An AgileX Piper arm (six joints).
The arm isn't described. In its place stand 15 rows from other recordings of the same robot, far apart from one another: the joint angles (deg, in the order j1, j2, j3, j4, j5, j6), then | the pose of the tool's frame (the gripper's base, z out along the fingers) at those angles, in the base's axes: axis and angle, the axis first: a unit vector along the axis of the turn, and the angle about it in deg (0 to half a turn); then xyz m.
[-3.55, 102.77, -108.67, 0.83, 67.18, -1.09] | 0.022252 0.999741 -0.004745 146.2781 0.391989 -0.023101 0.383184
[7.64, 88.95, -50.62, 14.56, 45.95, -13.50] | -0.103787 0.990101 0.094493 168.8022 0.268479 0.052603 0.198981
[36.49, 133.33, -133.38, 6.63, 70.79, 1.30] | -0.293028 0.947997 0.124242 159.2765 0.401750 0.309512 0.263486
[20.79, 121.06, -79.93, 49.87, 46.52, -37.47] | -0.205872 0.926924 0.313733 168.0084 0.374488 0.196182 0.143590
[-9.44, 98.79, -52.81, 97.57, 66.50, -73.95] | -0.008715 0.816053 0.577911 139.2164 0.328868 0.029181 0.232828
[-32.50, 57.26, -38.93, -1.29, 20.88, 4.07] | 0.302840 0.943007 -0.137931 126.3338 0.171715 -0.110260 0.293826
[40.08, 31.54, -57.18, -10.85, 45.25, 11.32] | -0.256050 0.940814 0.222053 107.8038 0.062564 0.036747 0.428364
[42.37, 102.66, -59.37, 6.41, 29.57, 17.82] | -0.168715 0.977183 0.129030 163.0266 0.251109 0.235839 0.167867
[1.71, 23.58, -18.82, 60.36, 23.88, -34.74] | 0.040743 0.943243 0.329595 110.0135 0.089571 0.034707 0.276504
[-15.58, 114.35, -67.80, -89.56, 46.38, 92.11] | 0.309270 0.851646 -0.423145 141.3140 0.368081 -0.171020 0.172462
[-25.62, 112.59, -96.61, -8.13, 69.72, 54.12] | 0.625510 0.778831 -0.046479 169.0801 0.363877 -0.187885 0.253745
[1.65, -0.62, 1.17, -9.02, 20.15, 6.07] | -0.014833 0.999377 -0.032020 105.5283 0.053181 -0.003385 0.175672
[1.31, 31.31, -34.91, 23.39, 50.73, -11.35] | -0.049842 0.983192 0.175638 131.2343 0.089395 0.030019 0.306641
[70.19, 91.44, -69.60, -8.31, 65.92, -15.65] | -0.699035 0.714388 -0.031620 170.0122 0.114248 0.281733 0.263286
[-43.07, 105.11, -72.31, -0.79, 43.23, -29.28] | 0.115235 0.988031 -0.102541 165.0891 0.271554 -0.255026 0.202004
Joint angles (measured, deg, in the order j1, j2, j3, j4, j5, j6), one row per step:
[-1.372 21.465 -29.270 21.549 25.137 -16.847]
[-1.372 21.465 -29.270 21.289 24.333 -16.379]
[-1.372 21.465 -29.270 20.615 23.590 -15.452]
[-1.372 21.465 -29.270 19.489 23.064 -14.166]
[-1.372 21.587 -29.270 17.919 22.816 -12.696]
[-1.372 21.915 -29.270 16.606 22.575 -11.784]
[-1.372 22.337 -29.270 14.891 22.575 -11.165]
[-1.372 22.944 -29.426 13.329 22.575 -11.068]
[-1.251 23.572 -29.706 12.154 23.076 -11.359]
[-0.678 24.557 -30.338 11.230 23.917 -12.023]
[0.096 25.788 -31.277 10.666 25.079 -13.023]
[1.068 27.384 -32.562 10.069 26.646 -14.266]
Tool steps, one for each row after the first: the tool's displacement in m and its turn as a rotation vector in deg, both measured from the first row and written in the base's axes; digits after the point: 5 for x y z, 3 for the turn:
[0.00028 -0.00059 0.00111 0.250 -0.683 -0.428]
[0.00054 -0.00139 0.00205 0.541 -1.250 -0.992]
[0.00074 -0.00232 0.00259 0.729 -1.575 -1.622]
[0.00128 -0.00337 0.00248 0.647 -1.508 -2.276]
[0.00254 -0.00428 0.00214 0.269 -1.307 -2.773]
[0.00406 -0.00532 0.00126 -0.806 -0.822 -3.226]
[0.00605 -0.00629 0.00103 -2.245 -0.365 -3.546]
[0.00783 -0.00669 0.00078 -3.710 0.434 -3.470]
[0.01039 -0.00618 0.00151 -5.314 1.512 -2.736]
[0.01343 -0.00500 0.00314 -6.918 2.784 -1.575]
[0.01735 -0.00335 0.00546 -8.829 4.405 -0.051]

